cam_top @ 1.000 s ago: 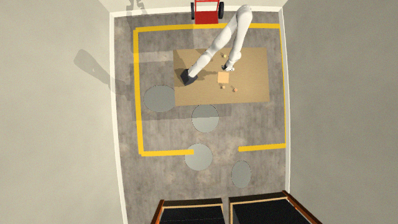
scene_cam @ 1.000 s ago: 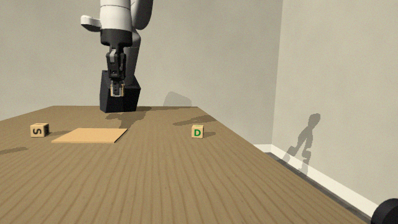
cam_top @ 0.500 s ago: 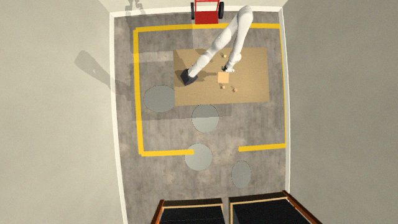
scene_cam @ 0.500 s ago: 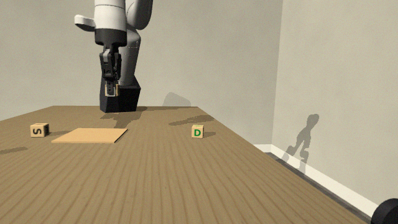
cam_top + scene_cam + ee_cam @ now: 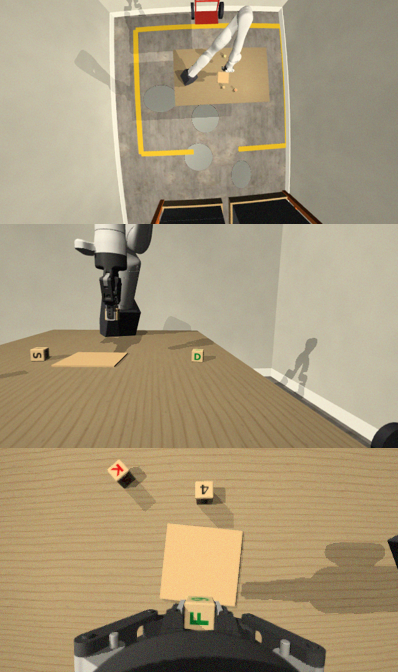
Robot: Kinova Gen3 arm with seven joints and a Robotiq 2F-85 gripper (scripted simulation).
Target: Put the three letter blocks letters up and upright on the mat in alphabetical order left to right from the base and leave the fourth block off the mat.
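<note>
Now: hand 12 cm above the tan mat and 5 cm to the left of it.
</note>
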